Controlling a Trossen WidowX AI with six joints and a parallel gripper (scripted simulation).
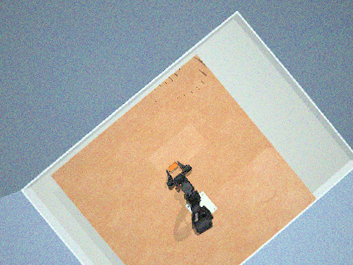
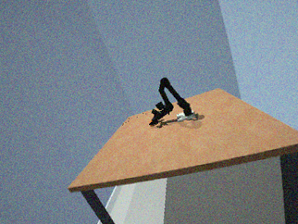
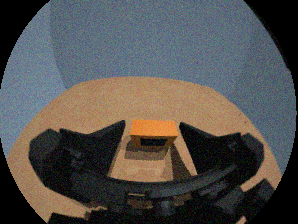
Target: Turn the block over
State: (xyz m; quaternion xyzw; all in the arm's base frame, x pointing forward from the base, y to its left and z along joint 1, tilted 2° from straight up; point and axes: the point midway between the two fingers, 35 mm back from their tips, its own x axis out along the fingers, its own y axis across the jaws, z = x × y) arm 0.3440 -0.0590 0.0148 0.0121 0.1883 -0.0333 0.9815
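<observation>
The orange-brown block is 2 cm behind my gripper tip and 1 cm below it.
</observation>
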